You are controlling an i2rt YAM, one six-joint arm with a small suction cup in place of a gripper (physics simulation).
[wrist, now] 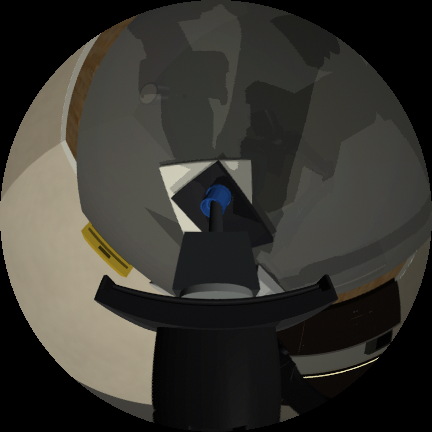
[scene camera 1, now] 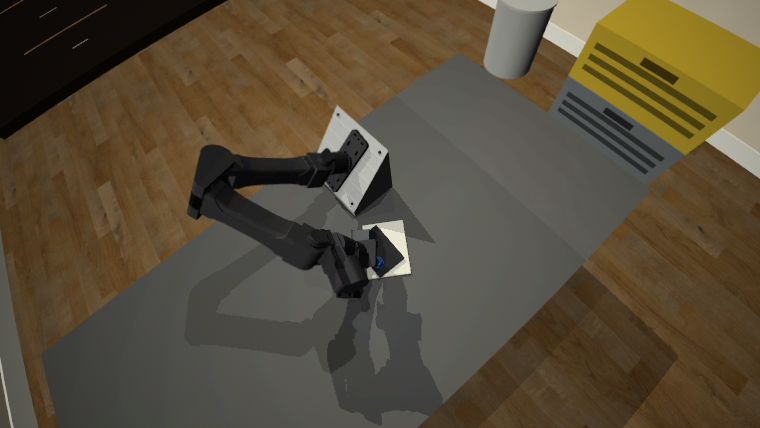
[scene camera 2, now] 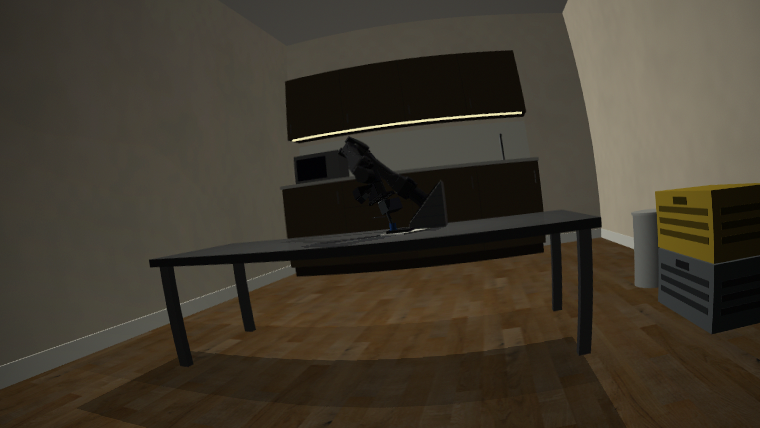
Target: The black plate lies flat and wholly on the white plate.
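Seen in the pictures: hand, tool point: (wrist: 215, 193) (scene camera 1: 380, 263) (scene camera 2: 394, 230); arm's base, link origin: (scene camera 1: 345, 162) (scene camera 2: 426, 202).
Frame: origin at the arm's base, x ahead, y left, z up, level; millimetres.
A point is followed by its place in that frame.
The black plate (scene camera 1: 392, 250) {x 274, y -35, z -91 mm} (wrist: 241, 219) {x 239, y -94, z -91 mm} lies turned cornerwise on the white plate (scene camera 1: 398, 229) {x 230, y 18, z -101 mm} (wrist: 172, 181) {x 326, y -34, z -101 mm}, on the grey table top (scene camera 1: 478, 186) {x 263, y 303, z -107 mm}. Its right corner comes close to the white plate's edge. Its left part is hidden behind my wrist in scene camera 1. My blue suction cup (scene camera 1: 380, 261) {x 283, y -83, z -94 mm} (wrist: 216, 196) (scene camera 2: 391, 227) stands over the middle of the black plate, at or just above its surface. I cannot tell whether it touches.
The arm's wedge-shaped base mount (scene camera 1: 366, 175) {x 83, y 20, z 13 mm} stands just behind the plates. A grey bin (scene camera 1: 515, 40) and a yellow and grey cabinet (scene camera 1: 658, 80) stand on the floor beyond the table. Dark cupboards (scene camera 2: 404, 95) line the far wall.
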